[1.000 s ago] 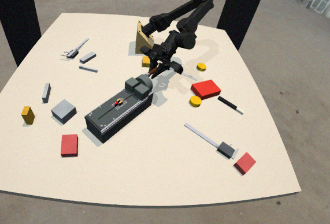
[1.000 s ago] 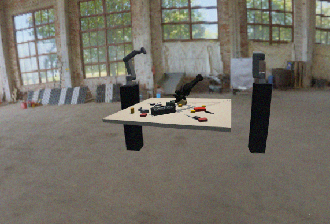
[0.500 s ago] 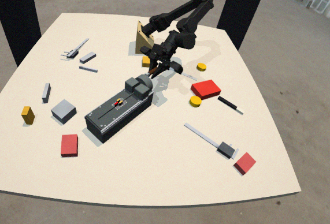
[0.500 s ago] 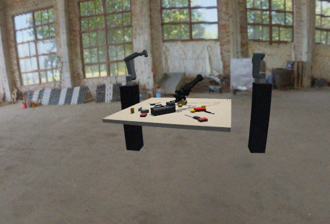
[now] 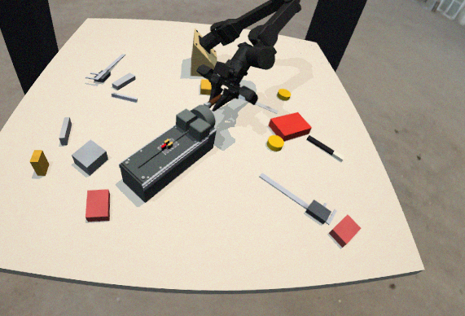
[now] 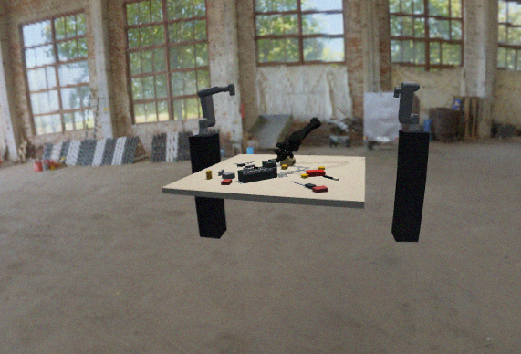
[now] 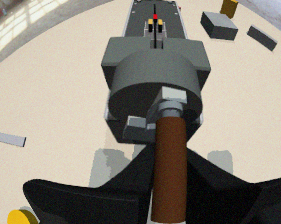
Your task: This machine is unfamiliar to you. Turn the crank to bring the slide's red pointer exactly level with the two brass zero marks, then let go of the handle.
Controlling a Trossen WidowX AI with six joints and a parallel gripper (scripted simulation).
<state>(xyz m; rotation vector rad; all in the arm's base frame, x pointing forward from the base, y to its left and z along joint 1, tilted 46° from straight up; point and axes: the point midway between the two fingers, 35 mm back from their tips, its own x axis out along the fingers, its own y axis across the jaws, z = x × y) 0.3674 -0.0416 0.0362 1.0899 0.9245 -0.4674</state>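
Now: gripper tip 1 cm below the crank. Round my gripper tip: brown handle 1 cm behind, 1 cm to the left, 2 cm above; grey bar 15 cm behind, 20 cm to the left, 9 cm below; red pointer 13 cm ahead, 13 cm to the right, 1 cm below.
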